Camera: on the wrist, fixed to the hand. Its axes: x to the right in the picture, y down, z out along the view.
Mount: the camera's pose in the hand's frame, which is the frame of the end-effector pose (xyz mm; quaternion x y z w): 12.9 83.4 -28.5 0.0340 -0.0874 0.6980 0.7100
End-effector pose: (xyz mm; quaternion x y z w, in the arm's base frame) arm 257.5 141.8 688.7 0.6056 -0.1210 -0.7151 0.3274
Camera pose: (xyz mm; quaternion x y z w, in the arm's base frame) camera 310.6 77.2 719.3 0.2941 -0.5615 -0.3280 0.7004
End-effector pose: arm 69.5 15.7 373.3 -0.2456 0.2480 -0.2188 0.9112
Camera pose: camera 86.7 64.7 300.9 0.0106 0.2604 0.4937 0.8297
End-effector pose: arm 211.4 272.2 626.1 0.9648 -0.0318 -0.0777 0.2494
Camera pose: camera 227.0 211.6 689.5 0.6644 -0.7204 0.0357 0.1957
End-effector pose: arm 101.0 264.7 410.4 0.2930 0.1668 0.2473 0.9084
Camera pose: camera 69.5 343.5 437.6 0.3769 -0.1571 0.7783 0.4769
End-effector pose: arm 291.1 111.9 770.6 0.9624 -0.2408 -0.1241 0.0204
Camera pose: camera 271.0 31.6 803.5 0.5050 -0.8487 -0.1498 0.0473
